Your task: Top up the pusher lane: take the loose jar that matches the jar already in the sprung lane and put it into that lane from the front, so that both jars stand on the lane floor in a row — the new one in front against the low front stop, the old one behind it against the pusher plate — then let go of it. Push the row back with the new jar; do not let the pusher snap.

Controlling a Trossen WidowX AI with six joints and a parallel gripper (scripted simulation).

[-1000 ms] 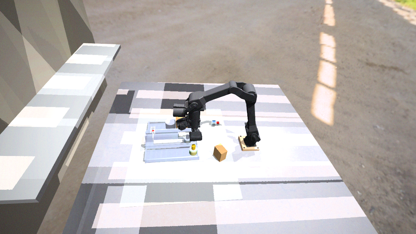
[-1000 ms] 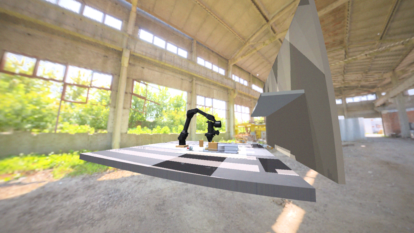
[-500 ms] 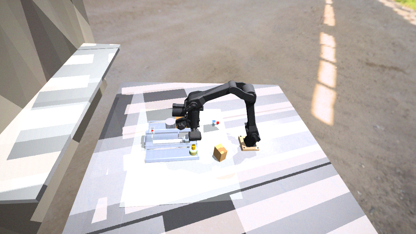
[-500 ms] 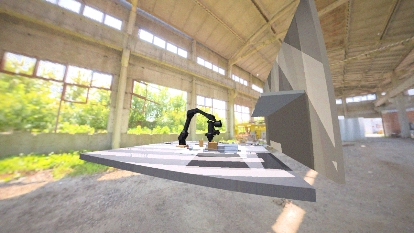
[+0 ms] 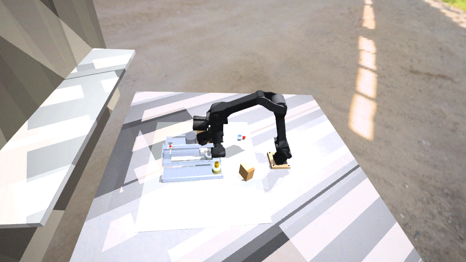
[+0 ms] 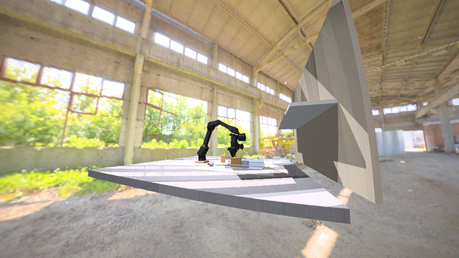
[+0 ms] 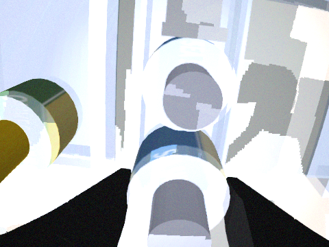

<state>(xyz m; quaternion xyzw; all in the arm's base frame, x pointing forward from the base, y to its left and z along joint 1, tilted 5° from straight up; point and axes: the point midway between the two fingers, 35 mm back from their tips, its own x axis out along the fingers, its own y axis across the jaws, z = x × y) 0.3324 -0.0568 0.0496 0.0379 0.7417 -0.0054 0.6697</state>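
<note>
Now: the jar 130 mm to the right of my gripper tip, 20 mm below it and 10 mm behind it. Also, from my gripper tip: grey cylinder: 140 mm to the right, 110 mm ahead, 30 mm below; then tan box: 130 mm to the right, 50 mm ahead, 20 mm below; then slanted shelf: 510 mm ahead, 310 mm above, 30 mm to the right.
</note>
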